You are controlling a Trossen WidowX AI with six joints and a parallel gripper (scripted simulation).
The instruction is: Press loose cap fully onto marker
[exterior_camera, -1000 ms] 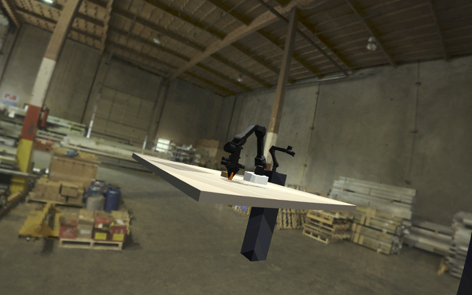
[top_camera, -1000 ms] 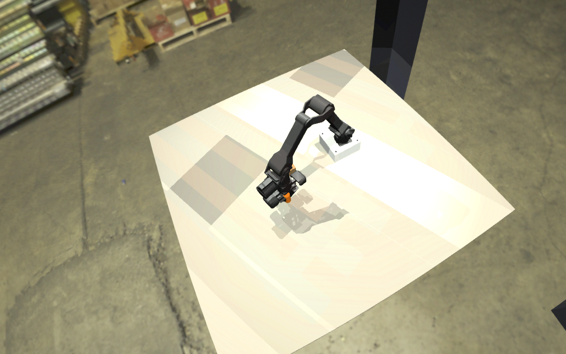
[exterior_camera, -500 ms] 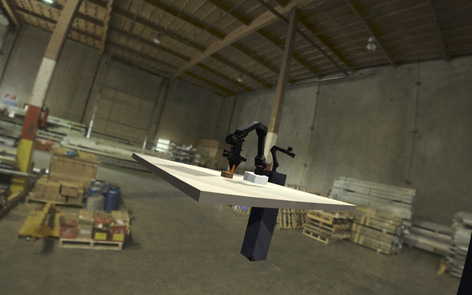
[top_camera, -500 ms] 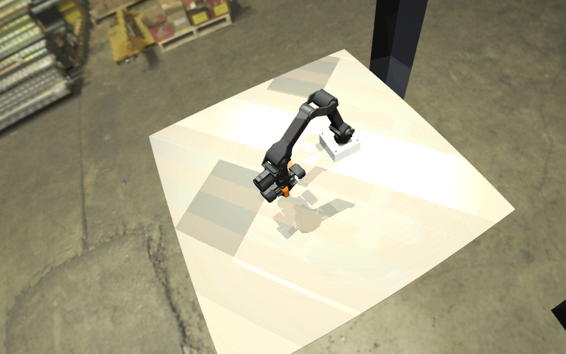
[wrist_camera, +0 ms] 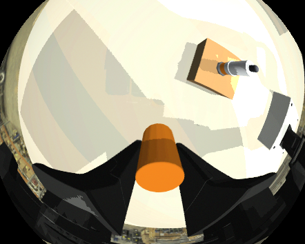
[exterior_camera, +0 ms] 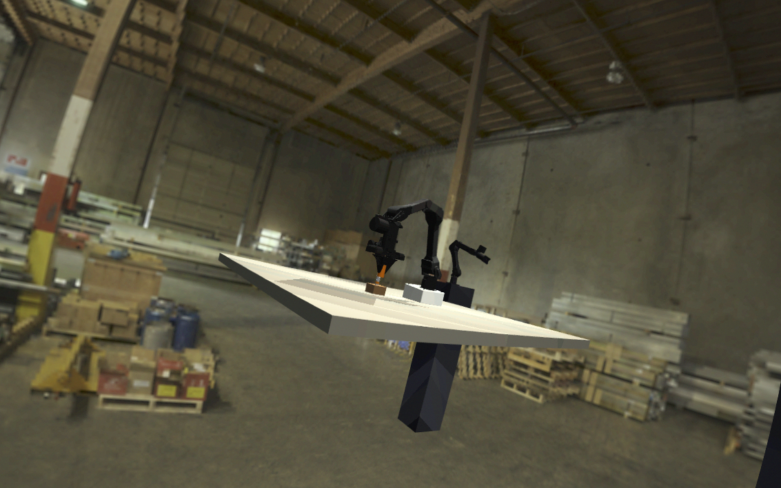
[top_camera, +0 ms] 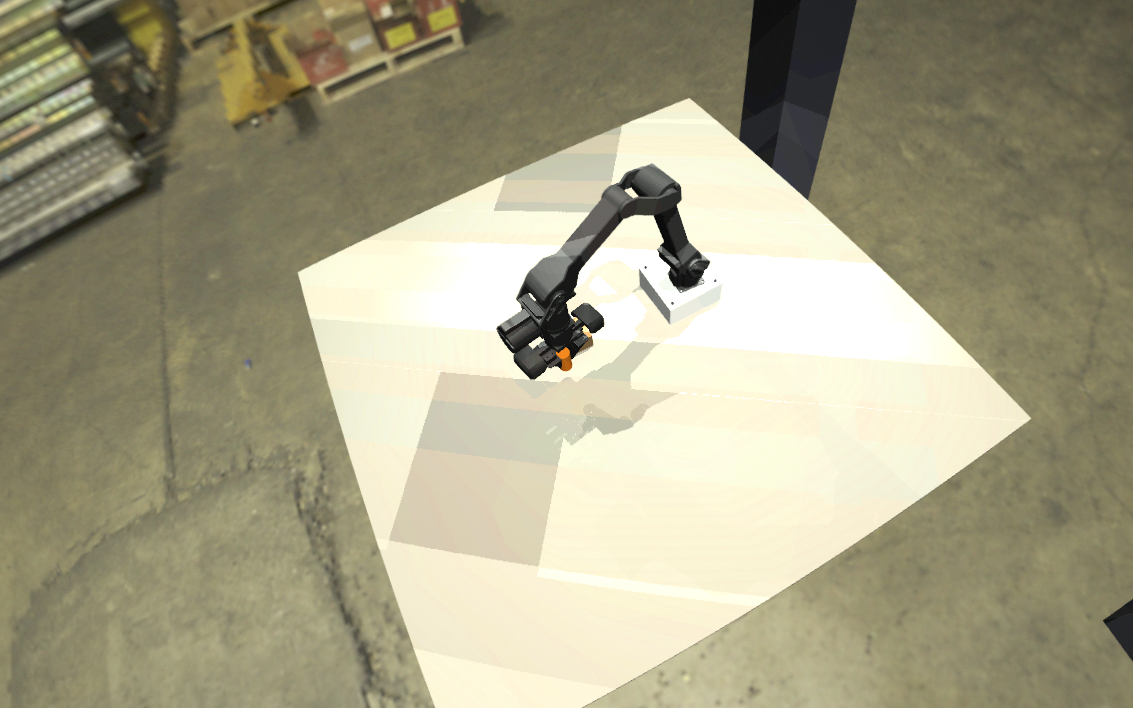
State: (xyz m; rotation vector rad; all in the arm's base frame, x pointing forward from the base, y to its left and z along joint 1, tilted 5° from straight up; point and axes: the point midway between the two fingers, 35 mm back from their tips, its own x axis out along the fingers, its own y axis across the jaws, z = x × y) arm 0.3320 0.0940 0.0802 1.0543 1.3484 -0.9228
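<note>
Now: gripper tip 5 cm past the holder block, 10 cm to the left of it and 8 cm above it. Also, from my gripper tip: orange cap (1 cm above).
</note>
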